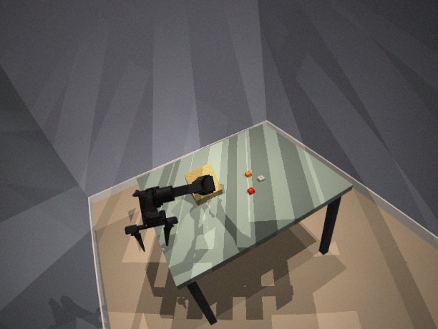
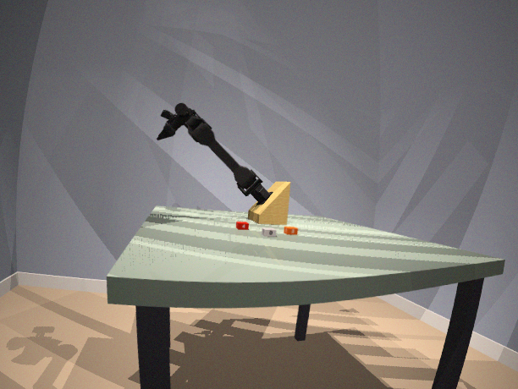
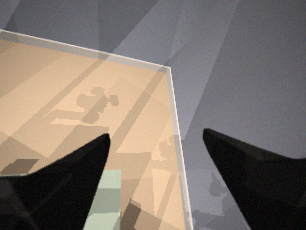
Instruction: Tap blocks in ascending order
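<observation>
Now: gripper tip 730 mm short of the white block, 330 mm above it and 290 mm to the right of it. Round my gripper tip: orange block 700 mm ahead, 380 mm to the left, 330 mm below; then red block 610 mm ahead, 330 mm below, 250 mm to the left.
</observation>
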